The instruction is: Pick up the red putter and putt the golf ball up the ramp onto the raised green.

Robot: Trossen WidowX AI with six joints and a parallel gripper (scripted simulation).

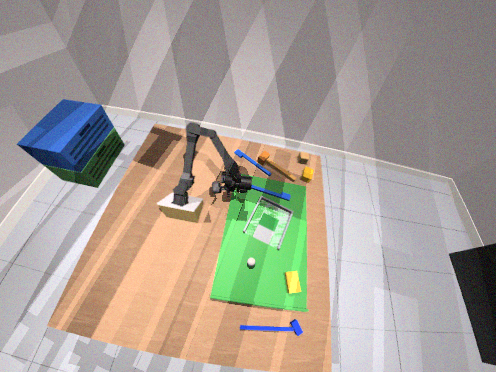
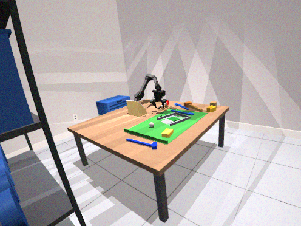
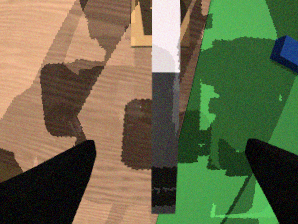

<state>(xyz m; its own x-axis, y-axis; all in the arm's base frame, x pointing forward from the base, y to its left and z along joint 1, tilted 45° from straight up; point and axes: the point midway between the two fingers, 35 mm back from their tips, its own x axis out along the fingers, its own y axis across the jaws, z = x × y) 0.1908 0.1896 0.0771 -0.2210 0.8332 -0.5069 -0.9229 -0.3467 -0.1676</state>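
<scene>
The red putter is 10 cm to the left of my gripper tip and 5 cm behind it. The rest, counted from my gripper tip: green mat 28 cm ahead, 15 cm to the right, 6 cm below; then yellow block 47 cm ahead, 37 cm to the right, 4 cm below; then white golf ball 33 cm to the right, 24 cm ahead, 4 cm below.
</scene>
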